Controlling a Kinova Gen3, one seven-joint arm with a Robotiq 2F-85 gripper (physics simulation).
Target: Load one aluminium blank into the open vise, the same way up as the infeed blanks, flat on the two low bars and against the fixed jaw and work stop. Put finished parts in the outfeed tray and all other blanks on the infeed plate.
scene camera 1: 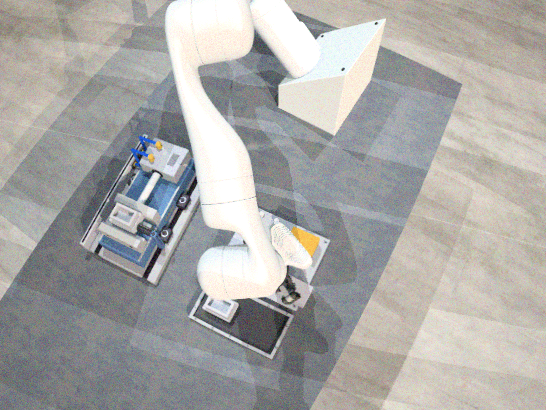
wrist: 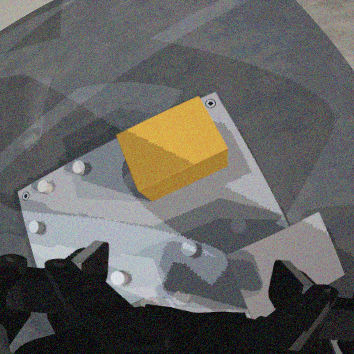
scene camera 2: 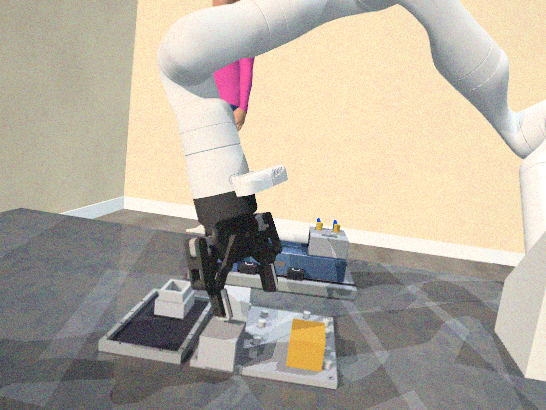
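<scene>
My gripper (scene camera 1: 288, 290) (scene camera 2: 246, 304) (wrist: 190, 270) is open and empty above the infeed plate (scene camera 1: 314, 265) (scene camera 2: 270, 362) (wrist: 75, 205). One finger is above or beside the grey aluminium blank (scene camera 1: 301, 290) (scene camera 2: 218, 346) (wrist: 300, 255) at the plate's tray-side corner; contact cannot be told. Another pale block (scene camera 2: 240, 299) is partly hidden behind that finger in scene camera 2. The vise (scene camera 1: 162, 196) (scene camera 2: 315, 265) has a pale part (scene camera 1: 125, 216) with a rectangular recess at its jaws. A similar part (scene camera 1: 220, 308) (scene camera 2: 174, 299) stands in the outfeed tray (scene camera 1: 235, 338) (scene camera 2: 140, 351).
An orange block (scene camera 1: 306, 241) (scene camera 2: 306, 345) (wrist: 175, 145) stands on the infeed plate, among short pale pegs (wrist: 78, 167). Blue and yellow nozzles (scene camera 1: 145, 150) (scene camera 2: 327, 225) rise from the vise's rear block. The robot's pale base (scene camera 1: 325, 85) (scene camera 2: 520, 310) stands beyond the plate.
</scene>
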